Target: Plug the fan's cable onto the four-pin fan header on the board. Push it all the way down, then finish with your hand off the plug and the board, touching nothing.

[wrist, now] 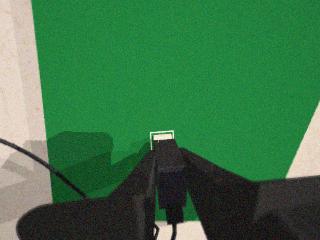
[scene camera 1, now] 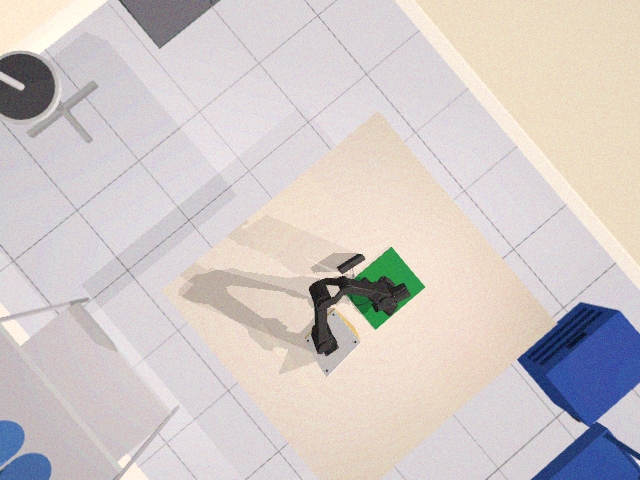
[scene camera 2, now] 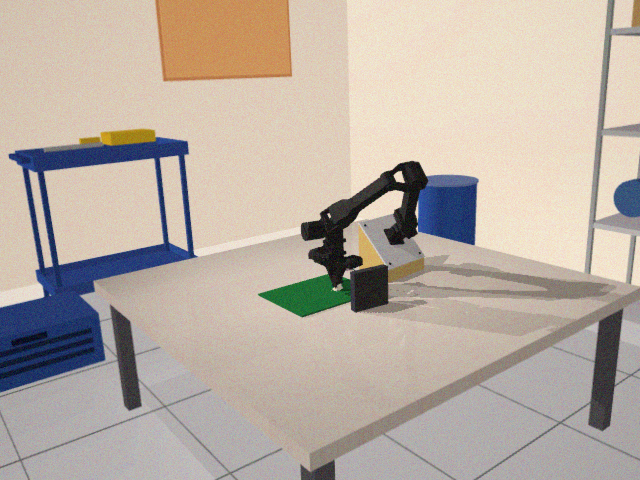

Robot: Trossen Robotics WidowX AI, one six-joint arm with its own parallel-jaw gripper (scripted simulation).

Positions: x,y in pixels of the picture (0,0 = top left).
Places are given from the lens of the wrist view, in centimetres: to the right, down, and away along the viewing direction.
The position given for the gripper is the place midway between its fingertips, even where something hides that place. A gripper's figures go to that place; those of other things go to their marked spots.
gripper (wrist: 166,154): 0, 3, 11
black plug (wrist: 171,169): 1, 3, 8
green circuit board (wrist: 232,87): 6, -3, 13
The marked spots on the black plug and the green circuit board are 9 cm apart.
